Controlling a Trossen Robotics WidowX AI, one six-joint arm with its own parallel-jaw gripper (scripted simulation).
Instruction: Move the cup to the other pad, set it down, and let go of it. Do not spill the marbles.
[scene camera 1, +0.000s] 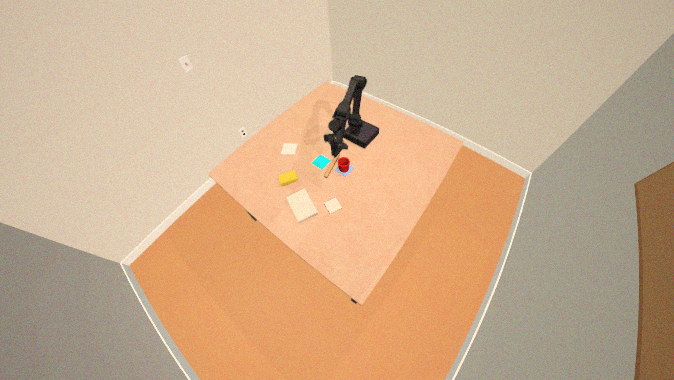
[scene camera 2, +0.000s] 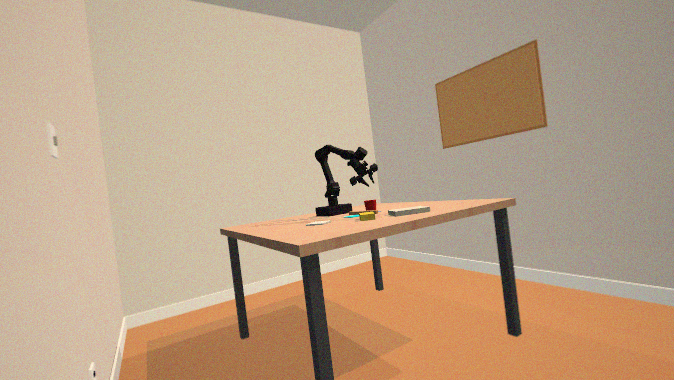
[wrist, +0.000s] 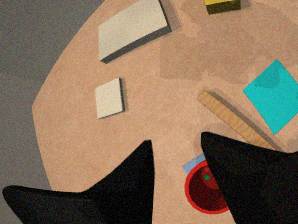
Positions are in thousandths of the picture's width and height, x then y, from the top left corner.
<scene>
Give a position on a small white tile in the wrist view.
At 371, 453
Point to a red cup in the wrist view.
At 676, 868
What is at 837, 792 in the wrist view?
The gripper.
</scene>
